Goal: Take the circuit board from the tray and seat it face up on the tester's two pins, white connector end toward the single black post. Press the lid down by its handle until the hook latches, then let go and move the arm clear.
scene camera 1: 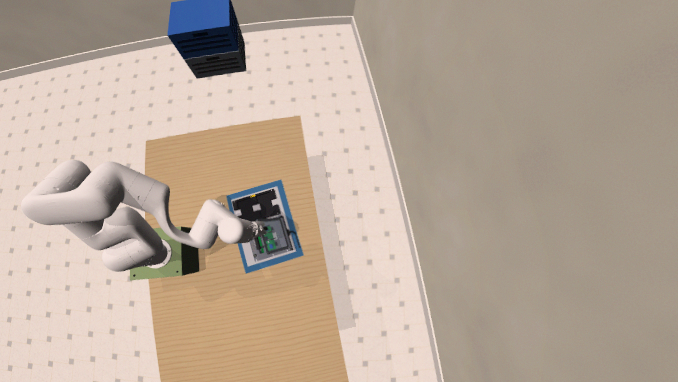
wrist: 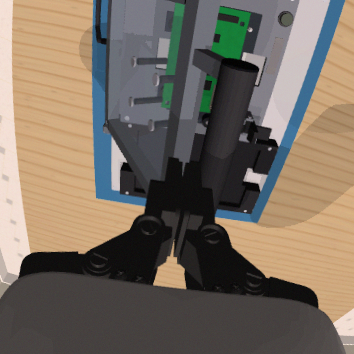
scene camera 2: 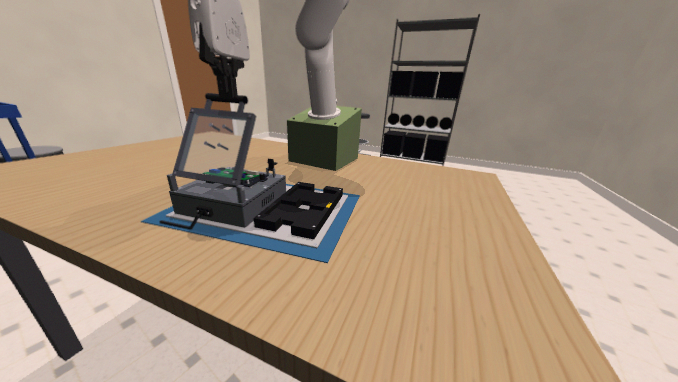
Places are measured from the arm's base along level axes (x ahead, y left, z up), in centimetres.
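Pixels of known places: gripper, fingertip midpoint: [wrist: 179,181] [scene camera 2: 228,98]; arm's base at its link origin: [scene camera 2: 324,114].
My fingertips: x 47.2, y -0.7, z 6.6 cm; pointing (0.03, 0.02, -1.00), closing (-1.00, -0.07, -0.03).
Ahead of a thing's pixels: the offset from my fingertips to its top centre. "spot": to the spot under its first point. Level surfaces: height alone.
The green circuit board [scene camera 1: 271,243] [scene camera 2: 220,173] [wrist: 231,42] lies on top of the grey tester [scene camera 2: 210,206] [wrist: 270,30], partly covered by the lid; its seating on the pins is hidden. The clear lid's grey frame [scene camera 2: 222,115] [wrist: 182,100] stands tilted over the board, open. Its black handle {dz +0.6, dx -1.4, dy -1.9 cm} [scene camera 2: 212,97] [wrist: 231,110] is at the raised end. My gripper [scene camera 2: 227,92] [wrist: 179,181] is shut and empty, its fingertips close beside the handle; contact is unclear. The black hook {dz -14.1, dx -8.6, dy +3.2 cm} [scene camera 2: 271,166] [wrist: 260,132] stands upright at the tester's edge, apart from the lid.
The empty black tray [scene camera 1: 245,208] [scene camera 2: 280,218] [wrist: 237,172] lies beside the tester on a blue-bordered mat {dz -24.6 cm} [scene camera 1: 274,266] [scene camera 2: 327,254] [wrist: 102,175]. A bent black cable {spot: dz -24.0, dx +13.0, dy -4.9 cm} [scene camera 2: 177,224] lies at the tester's front. The green arm base [scene camera 1: 155,273] [scene camera 2: 312,145] stands behind. A shelf rack [scene camera 2: 437,24] stands far back.
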